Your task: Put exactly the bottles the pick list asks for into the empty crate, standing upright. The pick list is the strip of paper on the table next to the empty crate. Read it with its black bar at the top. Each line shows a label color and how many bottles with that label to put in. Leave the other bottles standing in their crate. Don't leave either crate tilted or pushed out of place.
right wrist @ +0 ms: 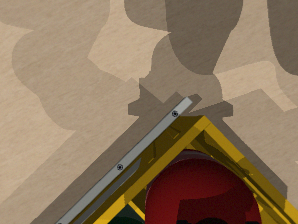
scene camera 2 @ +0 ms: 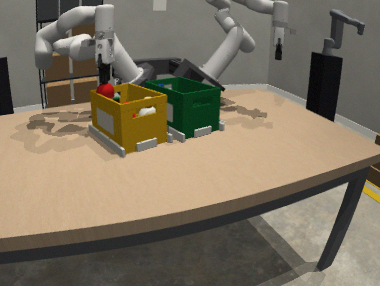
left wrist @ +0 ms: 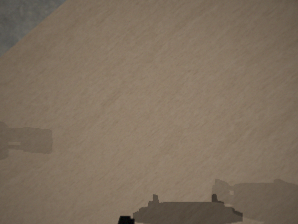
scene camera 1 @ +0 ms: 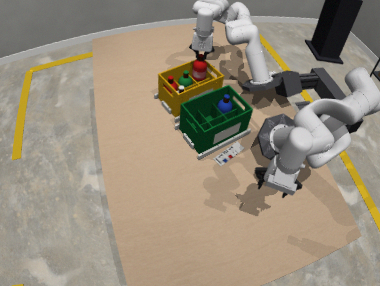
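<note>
Green crate [scene camera 1: 215, 131]: visible also in scene camera 2 [scene camera 2: 181, 115]. For the green crate, the left wrist view has it out of frame, and the right wrist view has it out of frame. Yellow crate [scene camera 2: 115, 120]: visible also in scene camera 1 [scene camera 1: 173, 100].
</note>
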